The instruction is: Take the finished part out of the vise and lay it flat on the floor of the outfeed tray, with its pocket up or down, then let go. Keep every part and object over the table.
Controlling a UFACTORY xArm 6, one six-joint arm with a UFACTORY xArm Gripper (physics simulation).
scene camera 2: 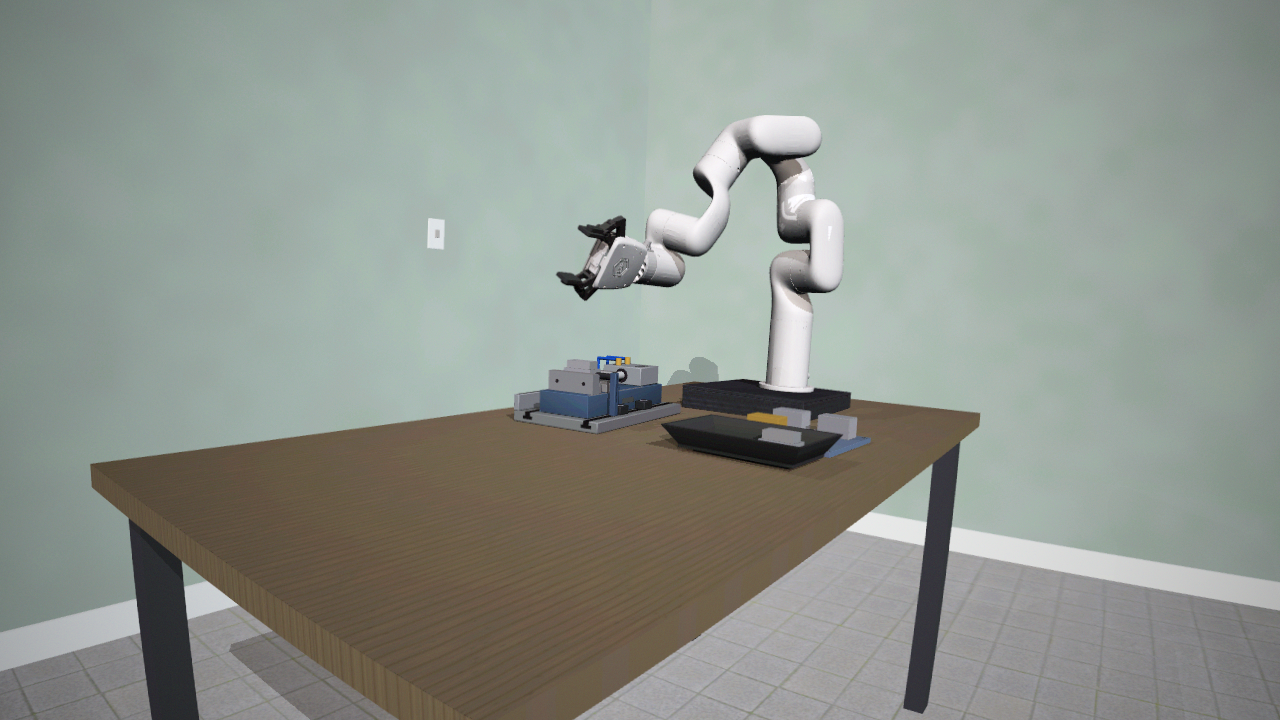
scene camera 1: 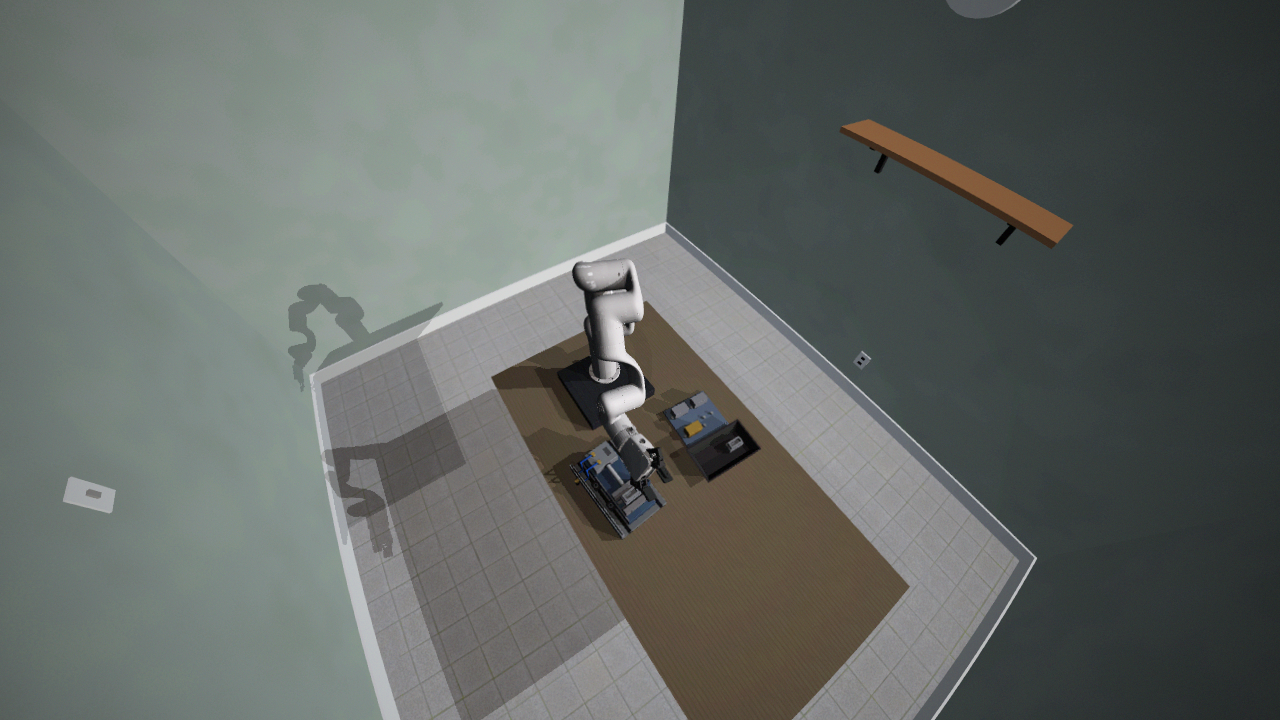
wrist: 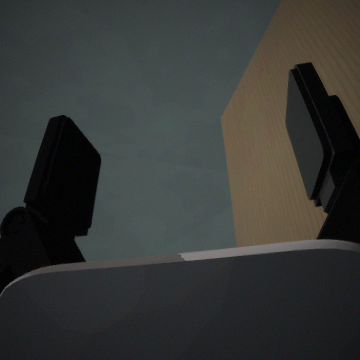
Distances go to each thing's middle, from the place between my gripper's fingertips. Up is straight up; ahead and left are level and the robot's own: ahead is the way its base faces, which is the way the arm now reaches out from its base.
My gripper is now 250 mm past the vise end block [scene camera 2: 638, 376], 40 mm to the left of it and 230 mm above it.
